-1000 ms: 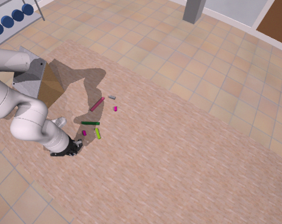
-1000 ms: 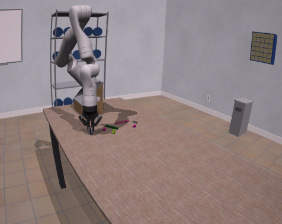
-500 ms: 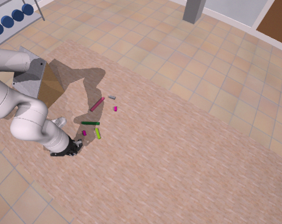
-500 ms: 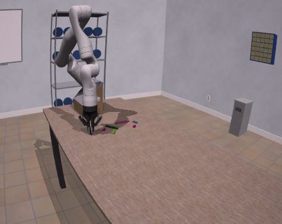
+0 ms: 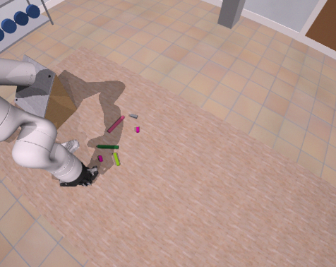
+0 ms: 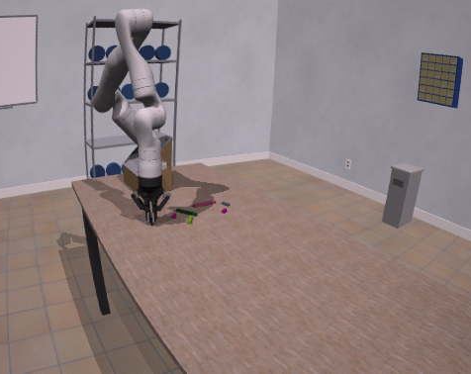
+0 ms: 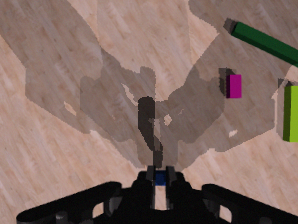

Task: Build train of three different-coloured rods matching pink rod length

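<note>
My hand is 2 cm above the blue rod. The rest, counted from my hand: green rod (15 cm to the left, 5 cm behind, 3 cm below); then lime rod (13 cm to the left, 3 cm below, 1 cm ahead); then pink rod (24 cm to the left, 9 cm behind, 3 cm below).
</note>
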